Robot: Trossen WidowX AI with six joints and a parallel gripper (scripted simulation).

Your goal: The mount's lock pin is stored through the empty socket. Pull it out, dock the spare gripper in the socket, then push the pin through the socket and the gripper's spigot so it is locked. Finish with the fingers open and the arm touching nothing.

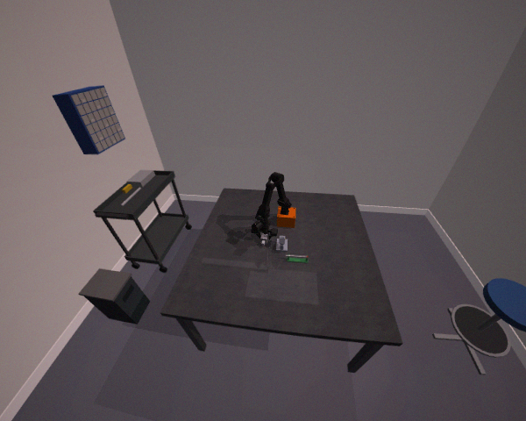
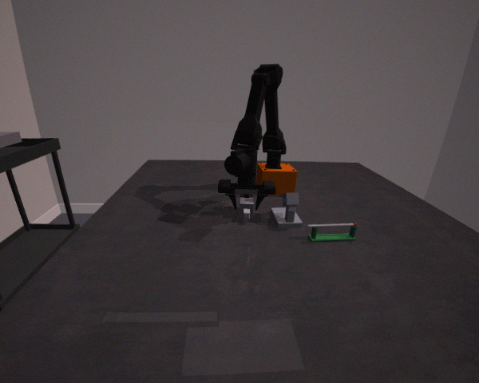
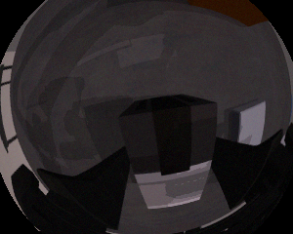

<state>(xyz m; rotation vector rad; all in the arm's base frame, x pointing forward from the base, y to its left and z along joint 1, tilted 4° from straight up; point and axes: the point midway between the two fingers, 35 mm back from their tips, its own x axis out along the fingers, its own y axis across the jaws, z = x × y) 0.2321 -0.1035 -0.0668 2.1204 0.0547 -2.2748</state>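
My gripper tip is now 10 mm short of the spare gripper and 10 mm below it. Also, from my gripper tip: grey mount: 40 mm ahead, 140 mm to the left, 40 mm above; then green cradle: 130 mm ahead, 260 mm to the left, 10 mm above.
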